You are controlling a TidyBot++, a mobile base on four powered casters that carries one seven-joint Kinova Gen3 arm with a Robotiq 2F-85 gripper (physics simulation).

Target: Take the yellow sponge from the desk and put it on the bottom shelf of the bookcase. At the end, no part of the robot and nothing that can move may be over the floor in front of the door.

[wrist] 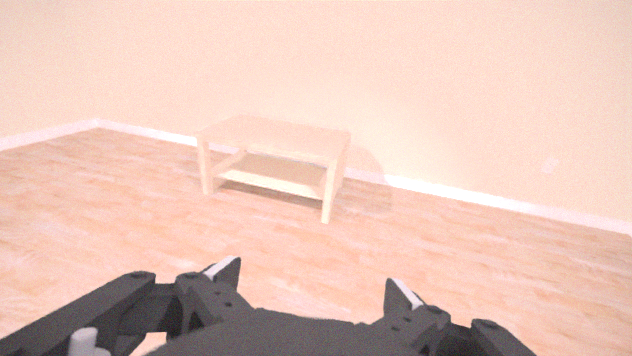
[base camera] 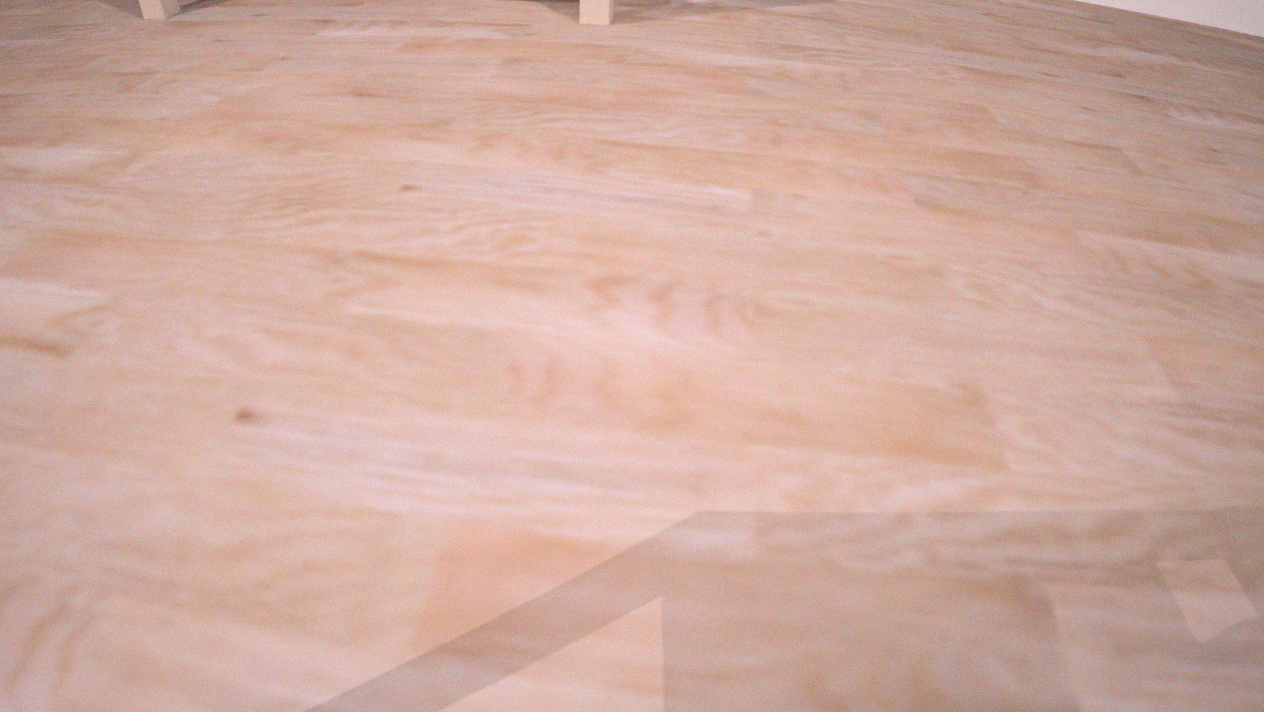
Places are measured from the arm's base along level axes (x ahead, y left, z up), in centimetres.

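Pixels of known places: gripper, fingertip midpoint: (wrist: 311,283).
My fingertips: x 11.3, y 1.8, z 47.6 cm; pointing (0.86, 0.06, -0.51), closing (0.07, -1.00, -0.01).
Observation:
Behind a point stands the place of what it marks.
My gripper (wrist: 311,283) {x 11.3, y 1.8, z 47.7 cm} is open, its two fingers wide apart at the bottom of the wrist view, with floor showing between the tips. The yellow sponge, the desk, the bookcase and the door do not show in the base camera view or the wrist view. The gripper does not show in the base camera view.
A low pale wooden table (wrist: 280,132) {x 164.6, y 44.4, z 5.4 cm} with a lower shelf (wrist: 272,181) {x 149.1, y 44.7, z -24.7 cm} stands near the wall, beyond the gripper. Two pale legs (base camera: 159,7) {x 141.6, y 88.0, z -37.4 cm} (base camera: 596,10) {x 132.5, y 5.0, z -37.2 cm} show at the top edge of the base camera view. A white outlet plate (wrist: 550,164) {x 188.6, y -144.3, z 1.4 cm} is on the wall at the right.

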